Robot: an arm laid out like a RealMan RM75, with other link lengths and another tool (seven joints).
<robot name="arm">
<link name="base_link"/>
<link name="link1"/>
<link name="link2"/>
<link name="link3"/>
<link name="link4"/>
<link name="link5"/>
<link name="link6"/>
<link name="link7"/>
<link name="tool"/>
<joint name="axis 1" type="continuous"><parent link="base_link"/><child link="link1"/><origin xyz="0.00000 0.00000 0.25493" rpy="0.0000 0.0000 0.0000"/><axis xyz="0 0 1"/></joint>
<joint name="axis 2" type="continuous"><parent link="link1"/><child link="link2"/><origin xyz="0.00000 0.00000 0.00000" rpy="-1.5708 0.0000 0.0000"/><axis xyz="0 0 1"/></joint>
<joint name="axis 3" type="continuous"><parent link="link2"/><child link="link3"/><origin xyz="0.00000 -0.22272 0.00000" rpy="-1.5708 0.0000 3.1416"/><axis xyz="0 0 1"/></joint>
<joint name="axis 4" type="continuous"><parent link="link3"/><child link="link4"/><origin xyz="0.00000 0.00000 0.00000" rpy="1.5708 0.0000 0.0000"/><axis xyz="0 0 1"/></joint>
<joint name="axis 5" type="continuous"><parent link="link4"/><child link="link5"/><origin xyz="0.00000 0.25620 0.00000" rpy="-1.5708 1.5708 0.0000"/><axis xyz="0 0 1"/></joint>
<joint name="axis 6" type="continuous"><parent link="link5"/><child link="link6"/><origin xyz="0.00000 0.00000 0.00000" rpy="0.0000 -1.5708 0.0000"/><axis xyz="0 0 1"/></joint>
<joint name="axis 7" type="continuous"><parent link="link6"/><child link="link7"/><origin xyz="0.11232 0.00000 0.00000" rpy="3.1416 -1.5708 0.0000"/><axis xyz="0 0 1"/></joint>
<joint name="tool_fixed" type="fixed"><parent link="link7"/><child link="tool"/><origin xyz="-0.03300 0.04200 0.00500" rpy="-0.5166 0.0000 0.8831"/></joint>
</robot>
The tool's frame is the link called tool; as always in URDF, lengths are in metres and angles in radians. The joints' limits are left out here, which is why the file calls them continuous.
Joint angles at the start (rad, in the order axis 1, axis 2, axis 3, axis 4, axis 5, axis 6, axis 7):
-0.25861, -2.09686, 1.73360, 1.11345, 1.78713, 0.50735, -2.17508
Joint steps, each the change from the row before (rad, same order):
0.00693, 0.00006, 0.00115, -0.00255, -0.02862, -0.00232, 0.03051
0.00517, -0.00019, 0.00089, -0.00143, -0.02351, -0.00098, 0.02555
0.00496, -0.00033, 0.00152, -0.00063, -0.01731, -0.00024, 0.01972
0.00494, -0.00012, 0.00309, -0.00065, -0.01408, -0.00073, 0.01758
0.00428, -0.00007, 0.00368, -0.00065, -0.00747, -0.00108, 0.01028
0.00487, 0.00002, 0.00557, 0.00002, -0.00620, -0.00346, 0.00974
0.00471, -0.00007, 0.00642, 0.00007, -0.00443, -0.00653, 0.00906
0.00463, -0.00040, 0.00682, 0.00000, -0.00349, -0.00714, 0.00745
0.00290, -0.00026, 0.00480, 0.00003, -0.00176, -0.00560, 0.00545
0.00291, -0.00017, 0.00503, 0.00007, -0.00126, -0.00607, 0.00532
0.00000, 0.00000, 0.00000, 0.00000, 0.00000, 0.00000, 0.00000
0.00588, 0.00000, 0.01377, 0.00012, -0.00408, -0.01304, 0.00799
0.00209, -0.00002, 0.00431, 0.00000, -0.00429, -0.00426, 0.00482
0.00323, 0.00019, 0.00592, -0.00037, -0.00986, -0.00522, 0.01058
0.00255, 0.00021, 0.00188, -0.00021, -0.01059, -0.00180, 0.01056
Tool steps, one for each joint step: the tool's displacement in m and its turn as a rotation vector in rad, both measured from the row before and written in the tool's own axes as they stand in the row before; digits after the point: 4 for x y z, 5 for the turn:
0.0011, 0.0017, 0.0004, 0.00625, -0.00354, -0.00239
0.0008, 0.0009, 0.0002, 0.00626, -0.00315, -0.00096
0.0010, 0.0008, 0.0001, 0.00455, -0.00185, 0.00016
0.0013, 0.0008, 0.0002, 0.00305, -0.00149, 0.00212
0.0015, 0.0009, 0.0002, 0.00045, 0.00000, 0.00212
0.0017, 0.0008, 0.0002, -0.00055, -0.00125, 0.00295
0.0015, 0.0008, 0.0003, -0.00214, -0.00343, 0.00321
0.0017, 0.0007, 0.0003, -0.00248, -0.00298, 0.00254
0.0010, 0.0004, 0.0002, -0.00204, -0.00299, 0.00256
0.0010, 0.0005, 0.0002, -0.00244, -0.00336, 0.00290
0.0000, 0.0000, 0.0000, 0.00000, 0.00000, 0.00000
0.0030, 0.0004, 0.0005, -0.00398, -0.00380, 0.00489
0.0010, 0.0001, 0.0001, -0.00030, -0.00149, 0.00067
0.0014, 0.0002, 0.0002, 0.00069, -0.00209, 0.00099
0.0005, 0.0003, 0.0000, 0.00184, -0.00168, -0.00094

